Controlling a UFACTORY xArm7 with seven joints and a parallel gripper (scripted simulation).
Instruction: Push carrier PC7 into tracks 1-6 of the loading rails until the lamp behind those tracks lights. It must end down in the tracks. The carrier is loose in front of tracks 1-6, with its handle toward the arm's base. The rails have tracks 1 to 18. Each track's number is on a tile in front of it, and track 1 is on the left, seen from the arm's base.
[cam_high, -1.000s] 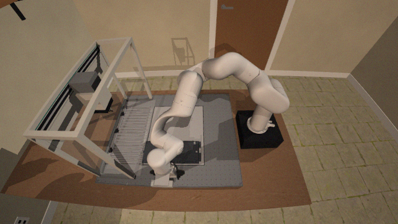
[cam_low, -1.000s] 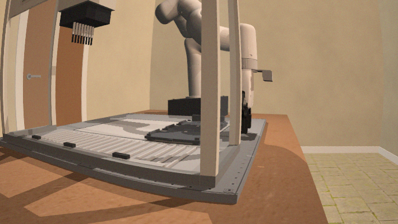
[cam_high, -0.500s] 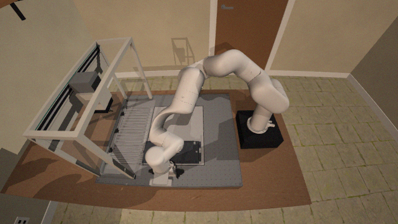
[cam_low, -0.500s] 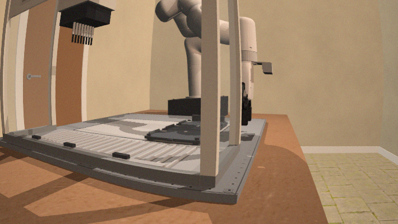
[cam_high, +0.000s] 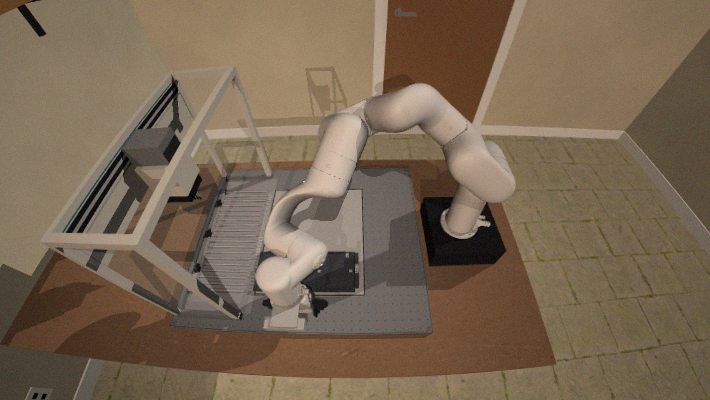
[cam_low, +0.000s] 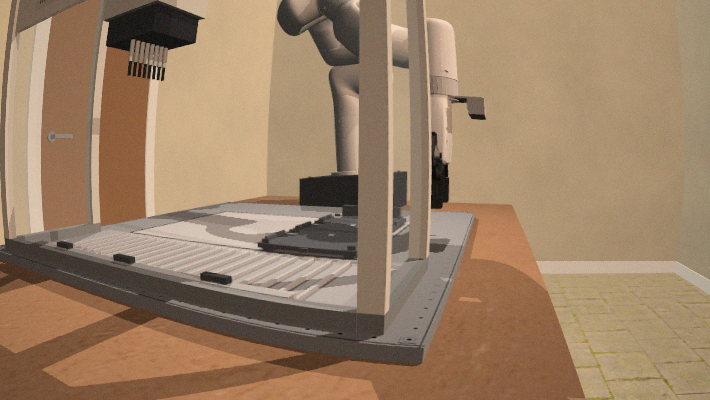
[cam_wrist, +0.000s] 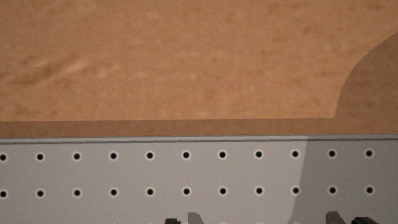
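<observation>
Now: hand 140 mm to the left of the carrier PC7, 50 mm above it and 30 mm short of it.
</observation>
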